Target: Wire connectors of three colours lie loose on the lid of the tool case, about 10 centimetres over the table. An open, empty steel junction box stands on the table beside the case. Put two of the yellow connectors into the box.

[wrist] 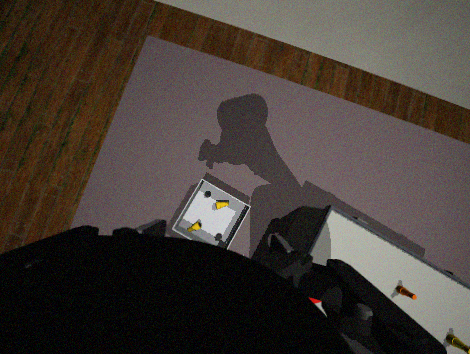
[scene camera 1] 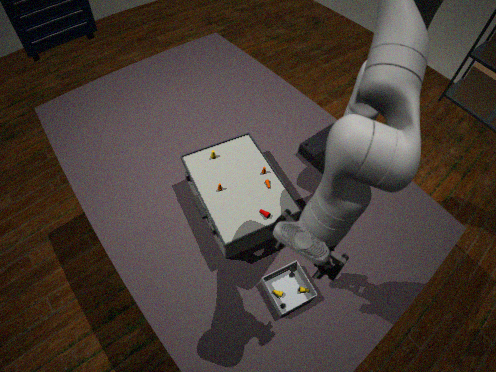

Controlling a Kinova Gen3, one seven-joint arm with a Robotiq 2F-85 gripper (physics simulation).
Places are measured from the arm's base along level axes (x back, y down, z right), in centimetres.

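Pixels of known places: gripper, between the fingertips: (wrist: 217, 239) (scene camera 1: 297, 260).
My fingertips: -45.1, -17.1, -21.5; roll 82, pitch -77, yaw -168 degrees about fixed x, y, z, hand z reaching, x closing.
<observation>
Ahead of a thing's pixels: the offset from my fingertips to its top centre, as dx, dy, dz. "pt": to the spot under its first point.
Two yellow connectors, one {-1.6, +19.7, -0.5} (scene camera 1: 277, 293) {+4.3, +19.7, -3.9} (wrist: 195, 226) and another (scene camera 1: 303, 290) (wrist: 221, 205), lie apart on the floor of the open steel junction box {+1.0, +17.5, -1.4} (scene camera 1: 274, 304) (wrist: 188, 205). A third yellow connector {+5.2, +8.6, +38.6} (scene camera 1: 213, 155) (wrist: 457, 342) stands on the far part of the case lid {pt -1.3, +11.1, +18.6} (scene camera 1: 235, 220) (wrist: 360, 245). My gripper (scene camera 1: 307, 257) (wrist: 217, 239) is open and empty, above the box's side nearest the case. The wrist hides part of its fingers in the scene view.
On the lid stand orange connectors {+0.7, +8.8, +28.5} (scene camera 1: 220, 187) {+13.6, +8.8, +26.3} (scene camera 1: 264, 170) (wrist: 406, 292); another orange one {+12.0, +9.9, +22.4} (scene camera 1: 268, 184) and a red connector {+5.7, +9.5, +15.9} (scene camera 1: 265, 213) (wrist: 315, 300) lie there. The raised case is beside the box. A dark cabinet (scene camera 1: 50, 22) and a shelf rack (scene camera 1: 458, 76) stand beyond.
</observation>
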